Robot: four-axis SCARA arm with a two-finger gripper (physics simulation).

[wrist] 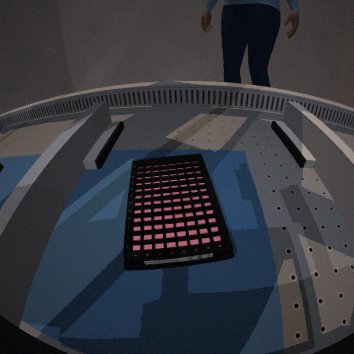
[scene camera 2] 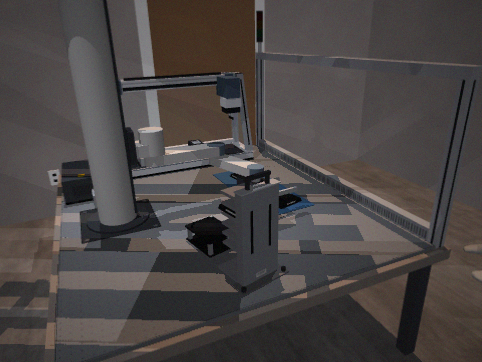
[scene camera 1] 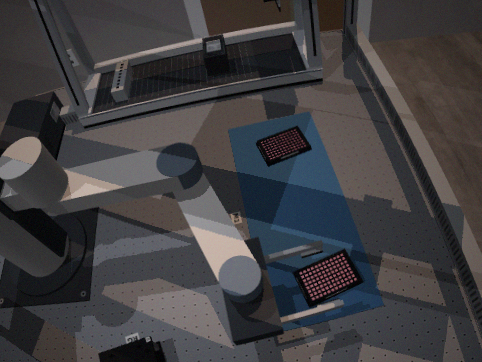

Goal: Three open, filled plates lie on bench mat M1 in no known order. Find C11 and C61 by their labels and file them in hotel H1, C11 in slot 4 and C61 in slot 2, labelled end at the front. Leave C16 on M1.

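Frame: origin at the arm's base, x ahead, y left, z up, level; centimetres.
Seen in the pictures: gripper, fingertip midpoint: (wrist: 198, 108) (scene camera 2: 287, 184) (scene camera 1: 332, 272); arm's base at its link origin: (scene camera 2: 119, 221) (scene camera 1: 49, 254).
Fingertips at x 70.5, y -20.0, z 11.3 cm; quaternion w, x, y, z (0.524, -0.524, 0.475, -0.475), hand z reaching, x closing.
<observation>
Pixels of each thing's middle, then the offset from my fingertips to it. "spot": a spot on its surface instead. Level surfaces: height alone.
- blue mat M1 at its surface level: dz -9.6 cm
- filled plate at the middle of its body: (scene camera 1: 283, 144) dy +40.7, dx -2.8, dz -9.0 cm
- Grey hotel H1 at the middle of its body: (scene camera 2: 253, 223) dy -37.8, dx -34.8, dz +7.4 cm
- dark plate at the middle of its body: (scene camera 2: 241, 209) dy -33.6, dx -36.8, dz +10.7 cm
- black box at a spot on its surface: (scene camera 1: 32, 122) spot: dy +61.0, dx -78.4, dz +1.5 cm
The near plate (scene camera 1: 328, 276) (scene camera 2: 289, 201) (wrist: 172, 207), black with pink wells, lies flat on blue mat M1 (scene camera 1: 300, 200) (scene camera 2: 306, 204) (wrist: 100, 310). Its label strip faces the bottom of the wrist view and is unreadable. Another filled plate (scene camera 1: 283, 145) lies at the mat's far end, label unreadable. My gripper (scene camera 1: 332, 276) (wrist: 198, 108) is open and empty; its fingers stand apart, above and to either side of the near plate. Grey hotel H1 (scene camera 2: 260, 230) stands upright at the front; a dark plate (scene camera 2: 227, 209) is in an upper slot, its label not showing.
A black stand (scene camera 2: 207, 227) is beside the hotel. A gantry frame with a dark deck (scene camera 1: 165, 80) stands at the back, a black box (scene camera 1: 32, 122) at back left. A slotted rail (scene camera 1: 425, 185) (wrist: 175, 95) edges the bench; a person (wrist: 250, 40) stands beyond it.
</observation>
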